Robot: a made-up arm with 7 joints.
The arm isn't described. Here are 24 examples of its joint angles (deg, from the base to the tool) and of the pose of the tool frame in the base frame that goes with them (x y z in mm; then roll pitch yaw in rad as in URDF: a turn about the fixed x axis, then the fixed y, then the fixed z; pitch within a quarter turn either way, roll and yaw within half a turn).
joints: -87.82 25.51 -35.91 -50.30 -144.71 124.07 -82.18
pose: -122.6 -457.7 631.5 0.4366 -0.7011 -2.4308
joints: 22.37 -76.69 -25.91 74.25 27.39 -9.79 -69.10
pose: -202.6 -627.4 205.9 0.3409 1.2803 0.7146
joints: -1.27 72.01 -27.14 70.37 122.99 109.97 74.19
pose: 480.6 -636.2 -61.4 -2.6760 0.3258 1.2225
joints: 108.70 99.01 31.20 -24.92 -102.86 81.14 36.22
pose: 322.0 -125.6 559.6 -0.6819 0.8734 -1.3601
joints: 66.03 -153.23 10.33 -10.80 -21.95 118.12 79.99
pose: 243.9 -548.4 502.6 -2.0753 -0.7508 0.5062
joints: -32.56 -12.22 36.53 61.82 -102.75 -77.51 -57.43
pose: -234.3 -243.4 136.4 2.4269 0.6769 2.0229
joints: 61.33 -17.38 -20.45 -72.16 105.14 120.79 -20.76
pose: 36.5 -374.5 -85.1 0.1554 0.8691 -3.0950
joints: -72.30 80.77 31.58 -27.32 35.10 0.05 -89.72
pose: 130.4 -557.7 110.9 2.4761 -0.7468 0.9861
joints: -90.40 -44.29 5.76 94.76 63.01 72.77 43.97
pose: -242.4 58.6 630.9 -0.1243 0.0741 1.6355
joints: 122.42 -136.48 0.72 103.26 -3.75 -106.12 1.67
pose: 258.7 -663.1 71.1 2.1684 -0.7125 2.9039
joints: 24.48 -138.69 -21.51 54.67 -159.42 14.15 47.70
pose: 37.4 -816.9 552.8 -0.4225 0.5792 -2.7752
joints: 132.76 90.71 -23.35 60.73 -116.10 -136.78 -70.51
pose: 496.1 -226.7 693.9 -0.7100 -0.6273 2.0850
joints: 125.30 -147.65 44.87 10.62 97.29 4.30 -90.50
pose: 115.8 -557.7 225.3 -2.1813 -1.1084 1.1428
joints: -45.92 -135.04 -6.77 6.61 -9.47 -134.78 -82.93
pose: 286.3 -328.3 675.6 -1.8937 0.1638 2.8153
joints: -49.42 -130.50 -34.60 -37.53 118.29 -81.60 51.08
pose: 222.5 -313.6 686.2 3.0773 0.2620 2.6719
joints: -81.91 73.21 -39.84 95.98 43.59 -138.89 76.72
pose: 74.3 -795.4 495.4 1.6900 0.0356 3.0345
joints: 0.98 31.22 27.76 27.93 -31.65 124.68 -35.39
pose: 102.0 -381.2 -103.9 3.1106 -1.0203 -0.1768
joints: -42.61 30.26 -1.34 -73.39 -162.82 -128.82 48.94
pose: -126.0 -442.5 38.3 -2.4458 0.6555 0.5358
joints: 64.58 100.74 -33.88 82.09 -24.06 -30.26 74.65
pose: 769.0 -324.2 374.3 -0.3067 0.5352 0.1763
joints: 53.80 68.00 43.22 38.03 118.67 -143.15 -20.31
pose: 376.5 36.2 208.4 2.6672 -0.0143 -2.4486
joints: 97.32 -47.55 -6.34 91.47 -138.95 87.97 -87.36
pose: 174.6 -196.5 -305.1 -2.5304 0.1541 -2.7412
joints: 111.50 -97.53 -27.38 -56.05 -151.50 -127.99 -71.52
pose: 293.4 -515.3 -58.0 -1.9963 0.4279 -1.2465
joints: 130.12 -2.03 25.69 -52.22 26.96 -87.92 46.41
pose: 108.6 90.7 229.7 0.8214 0.3889 1.1383
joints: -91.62 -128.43 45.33 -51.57 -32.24 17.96 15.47
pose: 388.2 -81.9 287.5 0.2327 0.2027 -1.4724
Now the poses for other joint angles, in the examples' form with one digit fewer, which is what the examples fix.
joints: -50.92 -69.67 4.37 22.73 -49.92 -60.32 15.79
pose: -128 -113 683 -2.317 -0.990 2.125
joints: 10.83 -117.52 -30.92 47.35 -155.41 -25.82 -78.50
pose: -8 -731 545 -0.544 -1.075 -1.654
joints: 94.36 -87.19 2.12 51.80 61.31 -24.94 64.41
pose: 79 -489 -135 2.725 0.532 2.974
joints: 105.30 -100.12 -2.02 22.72 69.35 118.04 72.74
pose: 218 -658 -33 -0.461 0.510 -2.343
